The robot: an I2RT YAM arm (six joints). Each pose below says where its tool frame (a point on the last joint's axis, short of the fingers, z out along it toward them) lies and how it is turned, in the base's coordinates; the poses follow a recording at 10 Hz.
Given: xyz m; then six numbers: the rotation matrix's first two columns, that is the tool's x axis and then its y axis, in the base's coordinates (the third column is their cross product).
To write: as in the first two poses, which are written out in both.
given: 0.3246 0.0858 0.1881 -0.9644 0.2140 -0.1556 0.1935 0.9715 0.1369
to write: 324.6 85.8 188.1 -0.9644 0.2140 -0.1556 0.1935 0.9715 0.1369
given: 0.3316 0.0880 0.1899 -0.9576 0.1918 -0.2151 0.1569 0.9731 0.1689
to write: 331.6 88.0 189.9 -0.9576 0.1918 -0.2151 0.1569 0.9731 0.1689
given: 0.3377 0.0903 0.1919 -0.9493 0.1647 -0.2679 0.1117 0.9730 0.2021
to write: 337.7 90.3 191.9 -0.9493 0.1647 -0.2679 0.1117 0.9730 0.2021
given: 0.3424 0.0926 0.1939 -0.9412 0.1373 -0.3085 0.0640 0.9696 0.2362
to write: 342.4 92.6 193.9 -0.9412 0.1373 -0.3085 0.0640 0.9696 0.2362
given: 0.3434 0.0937 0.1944 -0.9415 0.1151 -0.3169 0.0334 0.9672 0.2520
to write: 343.4 93.7 194.4 -0.9415 0.1151 -0.3169 0.0334 0.9672 0.2520
